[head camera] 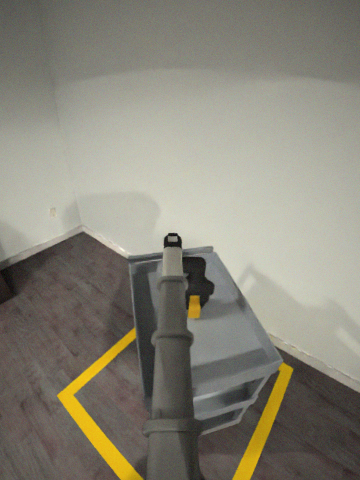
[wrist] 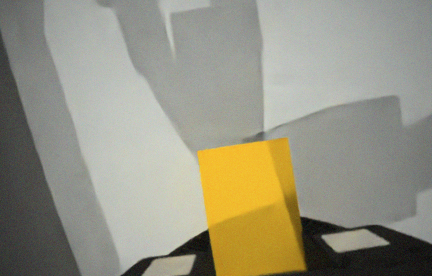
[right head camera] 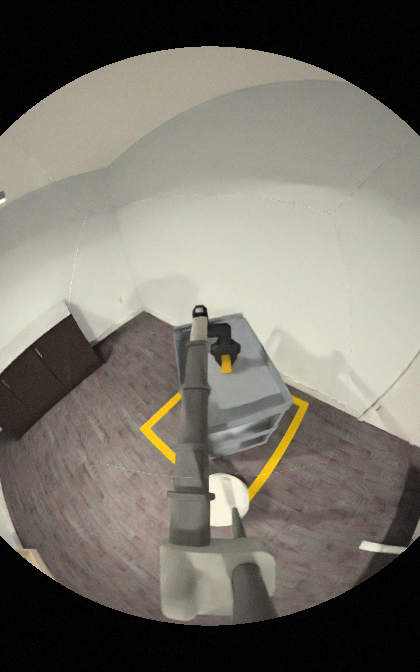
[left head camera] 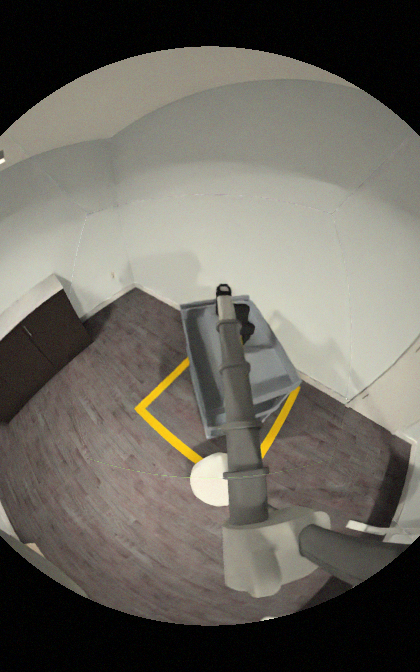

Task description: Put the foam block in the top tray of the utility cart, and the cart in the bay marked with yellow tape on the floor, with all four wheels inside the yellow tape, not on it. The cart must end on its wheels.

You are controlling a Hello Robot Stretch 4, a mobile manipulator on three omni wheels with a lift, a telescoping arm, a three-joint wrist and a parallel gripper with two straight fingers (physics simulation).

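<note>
My gripper [right head camera: 226, 361] [wrist: 255, 239] is shut on the yellow foam block [head camera: 194, 307] [right head camera: 226, 367] [wrist: 250, 200]. It holds the block low over the top tray of the grey utility cart [head camera: 242, 372] [right head camera: 250, 417] [wrist: 135, 165]. In the wrist view the shadows on the tray floor meet close to the block's far edge; I cannot tell whether the block touches the floor. The cart also shows upright in the left head view [left head camera: 274, 395], partly behind my arm. Yellow tape [head camera: 96, 435] [left head camera: 167, 435] [right head camera: 284, 445] shows on the floor around it. The wheels and the tape's far part are hidden.
A pale wall [head camera: 225, 150] stands close behind the cart. My telescoping arm [head camera: 172, 380] [left head camera: 237, 395] [right head camera: 194, 415] reaches across the cart's left part. A white round disc [left head camera: 209, 480] [right head camera: 227, 505] is near the tape's front. A dark cabinet [left head camera: 40, 345] [right head camera: 45, 380] stands at the left.
</note>
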